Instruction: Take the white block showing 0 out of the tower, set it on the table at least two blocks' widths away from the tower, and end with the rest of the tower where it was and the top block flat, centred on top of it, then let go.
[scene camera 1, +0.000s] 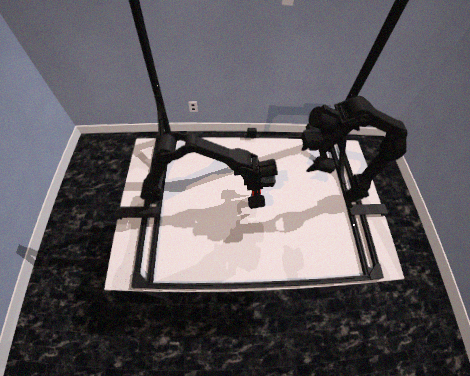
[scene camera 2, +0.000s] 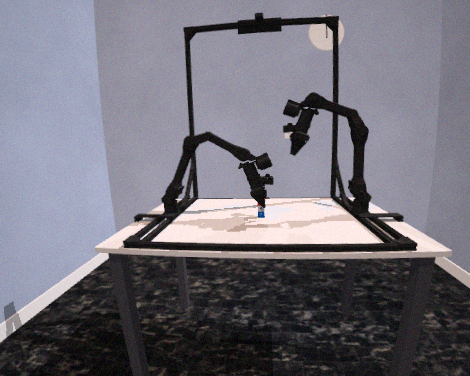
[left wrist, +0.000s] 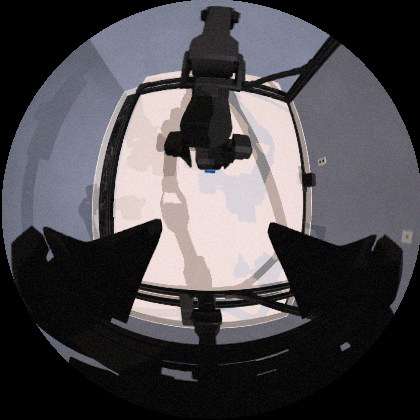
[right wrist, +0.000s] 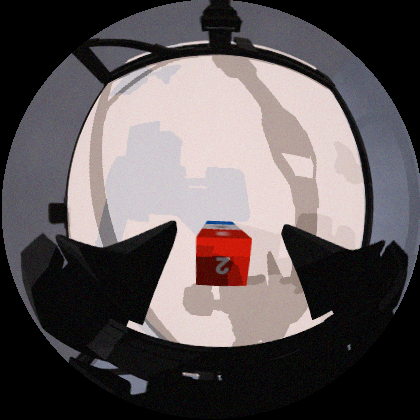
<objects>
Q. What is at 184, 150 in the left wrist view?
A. My right gripper.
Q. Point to my left gripper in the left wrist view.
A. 216, 226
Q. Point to my left gripper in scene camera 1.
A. At 304, 160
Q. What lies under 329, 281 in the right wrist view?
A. My right gripper.
</objects>
